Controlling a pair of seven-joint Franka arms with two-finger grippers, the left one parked.
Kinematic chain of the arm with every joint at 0, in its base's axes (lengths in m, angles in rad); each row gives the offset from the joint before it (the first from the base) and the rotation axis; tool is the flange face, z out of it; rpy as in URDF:
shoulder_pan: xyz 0 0 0.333 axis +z
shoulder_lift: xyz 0 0 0 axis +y
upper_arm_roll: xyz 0 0 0.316 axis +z
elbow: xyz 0.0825 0 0 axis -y
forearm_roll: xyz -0.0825 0 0.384 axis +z
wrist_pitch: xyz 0 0 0 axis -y
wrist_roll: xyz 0.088 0 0 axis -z
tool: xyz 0 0 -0.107 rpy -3.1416 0 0
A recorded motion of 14 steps. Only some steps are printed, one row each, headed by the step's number.
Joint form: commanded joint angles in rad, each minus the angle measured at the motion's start. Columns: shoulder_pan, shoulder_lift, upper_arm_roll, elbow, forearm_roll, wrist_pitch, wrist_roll.
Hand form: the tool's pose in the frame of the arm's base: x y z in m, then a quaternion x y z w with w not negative. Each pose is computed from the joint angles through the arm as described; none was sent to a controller.
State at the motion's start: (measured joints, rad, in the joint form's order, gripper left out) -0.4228 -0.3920 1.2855 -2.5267 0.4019 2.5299 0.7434
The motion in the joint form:
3: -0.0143 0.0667 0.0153 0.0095 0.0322 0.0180 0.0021
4: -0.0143 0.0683 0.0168 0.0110 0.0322 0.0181 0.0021
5: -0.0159 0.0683 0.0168 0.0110 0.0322 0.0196 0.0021
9: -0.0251 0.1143 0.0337 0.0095 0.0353 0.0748 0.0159
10: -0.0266 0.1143 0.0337 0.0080 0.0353 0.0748 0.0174
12: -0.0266 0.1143 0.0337 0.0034 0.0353 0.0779 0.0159
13: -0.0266 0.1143 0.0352 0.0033 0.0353 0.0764 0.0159
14: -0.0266 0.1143 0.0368 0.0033 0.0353 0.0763 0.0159
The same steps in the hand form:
3: 0.3147 0.3451 0.3247 -0.99024 0.10834 -0.07532 0.04483
4: 0.3144 0.3461 0.3249 -0.99034 0.10747 -0.07490 0.04554
5: 0.3151 0.3456 0.3251 -0.99019 0.10825 -0.07553 0.04593
9: 0.3163 0.3499 0.3218 -0.98832 0.11462 -0.07355 0.06836
10: 0.3166 0.3489 0.3212 -0.98820 0.11629 -0.07316 0.06775
12: 0.3162 0.3476 0.3197 -0.98828 0.11612 -0.07325 0.06674
13: 0.3156 0.3479 0.3194 -0.98846 0.11542 -0.07251 0.06612
14: 0.3151 0.3484 0.3192 -0.98857 0.11465 -0.07235 0.06594

